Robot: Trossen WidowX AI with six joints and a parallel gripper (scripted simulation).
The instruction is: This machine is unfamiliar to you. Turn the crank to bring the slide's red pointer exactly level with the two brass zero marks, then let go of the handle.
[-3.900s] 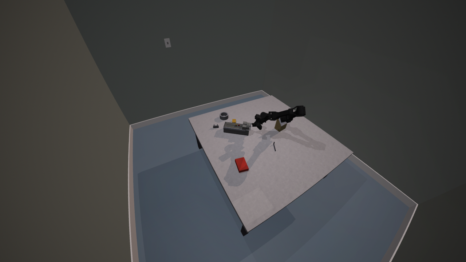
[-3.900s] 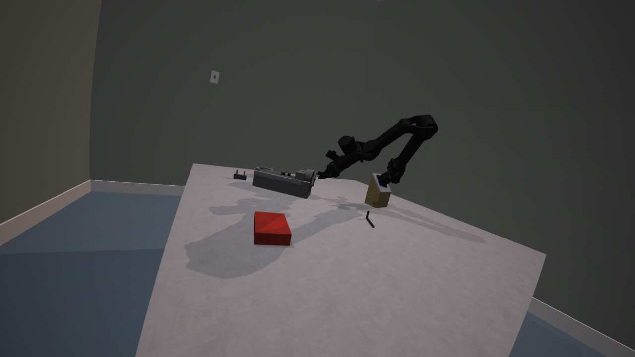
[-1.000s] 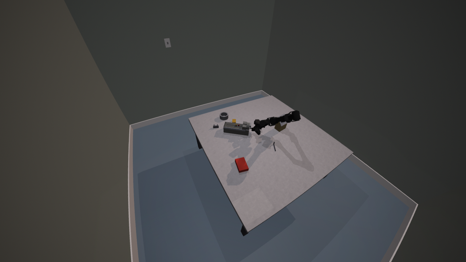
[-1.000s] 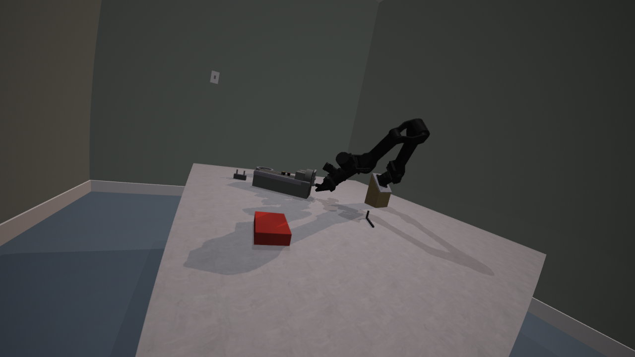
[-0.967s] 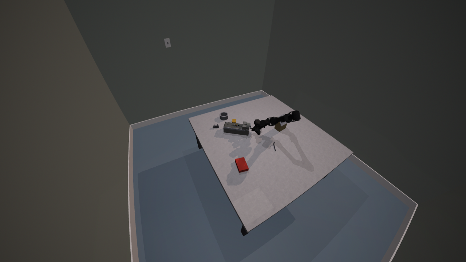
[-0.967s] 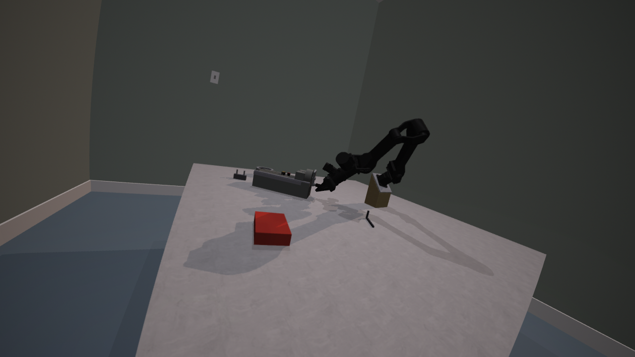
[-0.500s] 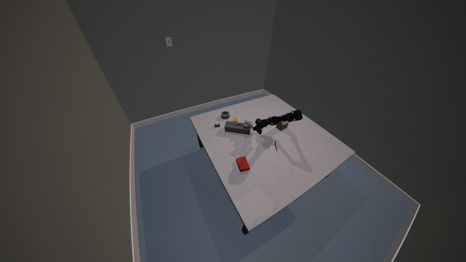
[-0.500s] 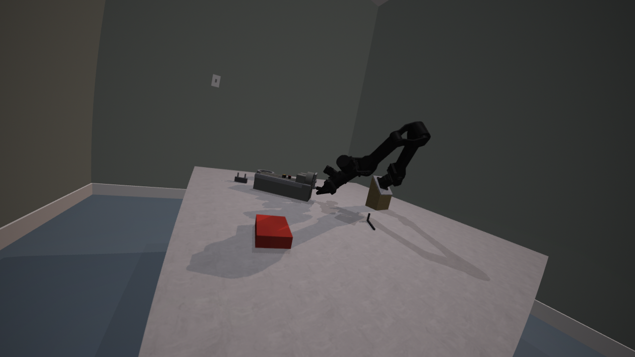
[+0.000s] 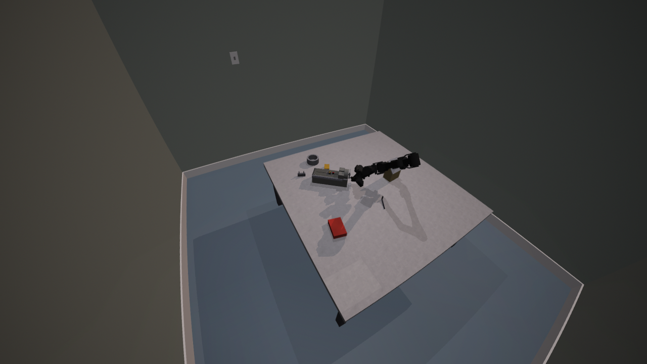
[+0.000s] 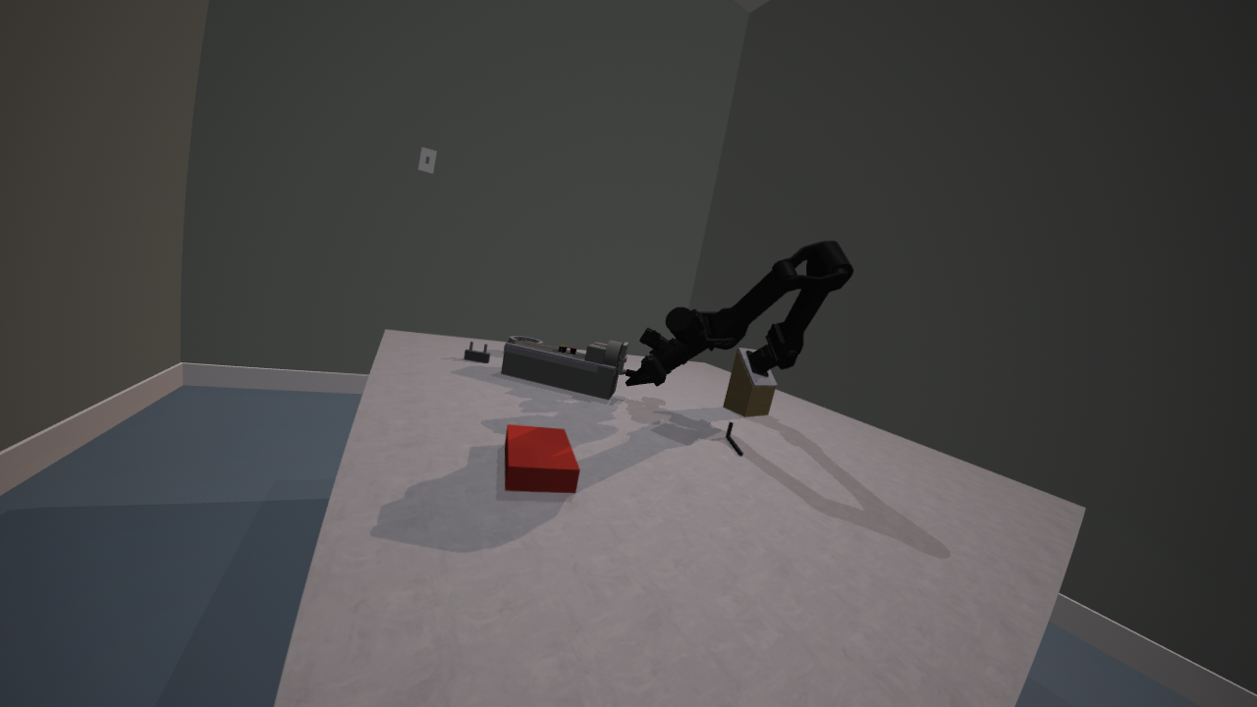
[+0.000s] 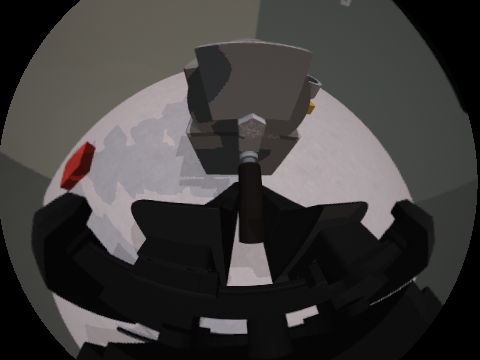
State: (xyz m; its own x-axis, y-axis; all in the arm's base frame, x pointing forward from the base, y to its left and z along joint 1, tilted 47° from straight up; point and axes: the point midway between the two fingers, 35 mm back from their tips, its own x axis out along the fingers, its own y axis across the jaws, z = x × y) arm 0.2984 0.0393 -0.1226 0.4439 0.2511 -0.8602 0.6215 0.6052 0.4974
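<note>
My gripper tip is now 1 cm past the black crank handle, 1 cm to the right of it and 3 cm below it. The rest, counted from my gripper tip: yellow block: 8 cm ahead, 24 cm to the right, 2 cm below; red pointer: 11 cm ahead, 8 cm to the right, 5 cm above; black bent key: 10 cm behind, 25 cm to the left, 2 cm below.
</note>
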